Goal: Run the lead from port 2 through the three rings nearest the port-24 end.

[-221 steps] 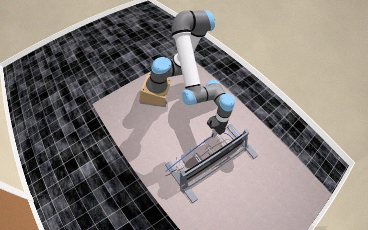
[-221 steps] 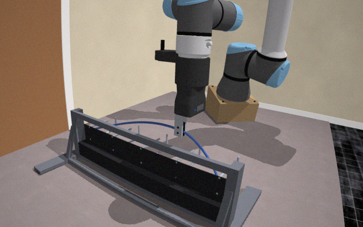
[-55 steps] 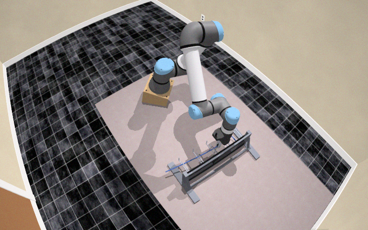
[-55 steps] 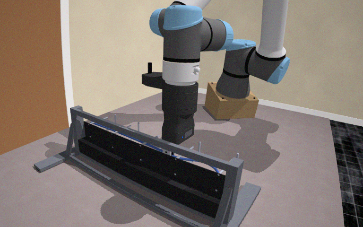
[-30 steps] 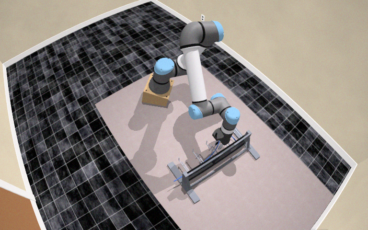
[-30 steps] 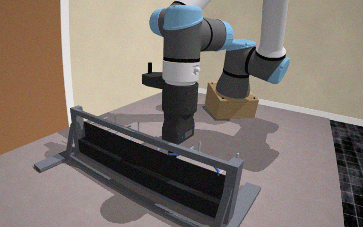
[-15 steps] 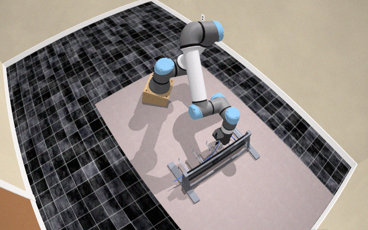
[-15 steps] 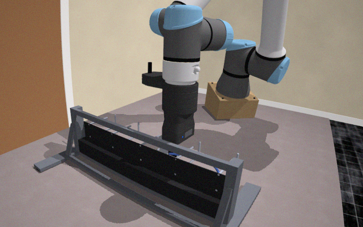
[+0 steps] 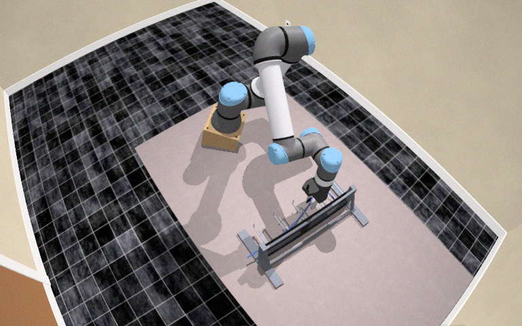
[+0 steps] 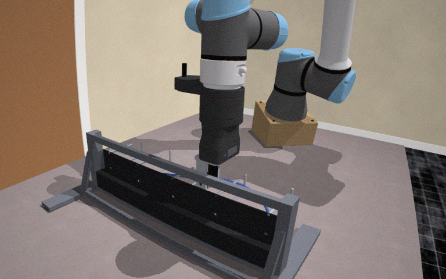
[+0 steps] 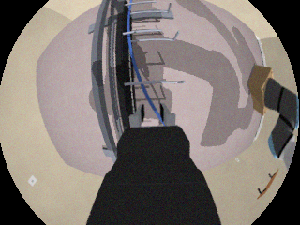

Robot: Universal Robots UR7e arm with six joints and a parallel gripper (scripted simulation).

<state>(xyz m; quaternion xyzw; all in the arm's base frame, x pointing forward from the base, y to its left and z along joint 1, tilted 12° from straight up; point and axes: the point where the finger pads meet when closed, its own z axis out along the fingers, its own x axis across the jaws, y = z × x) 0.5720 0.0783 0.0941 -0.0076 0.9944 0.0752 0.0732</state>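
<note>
Now: the rack 60 mm ahead of my hand, 50 mm to the right of it and 30 mm below it.
</note>
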